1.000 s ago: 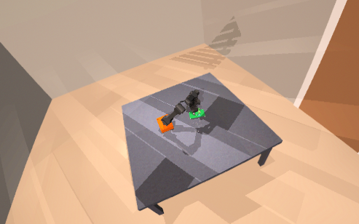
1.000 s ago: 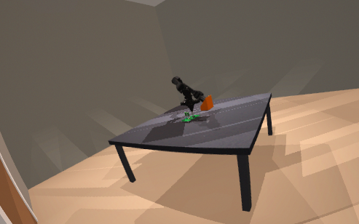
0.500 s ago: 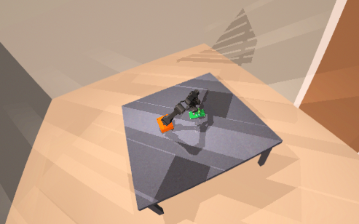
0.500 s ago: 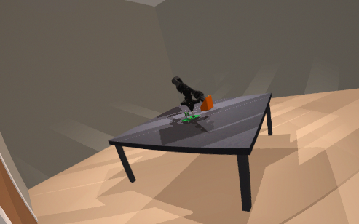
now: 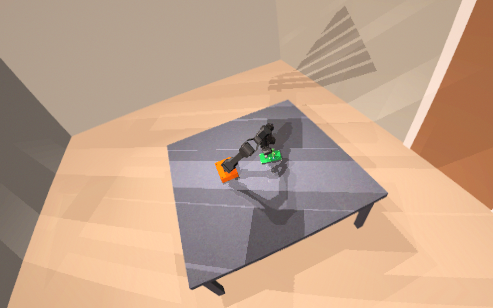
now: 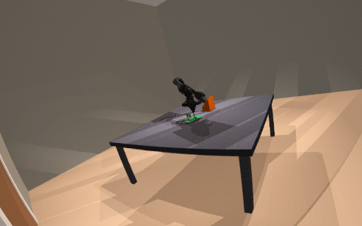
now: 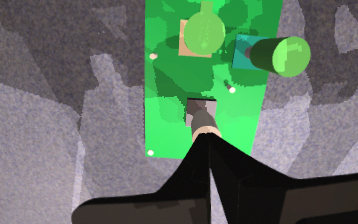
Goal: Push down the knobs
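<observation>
Now: the green knob 60 mm ahead of my gripper tip. Round my gripper tip: beige knob 20 mm below.
</observation>
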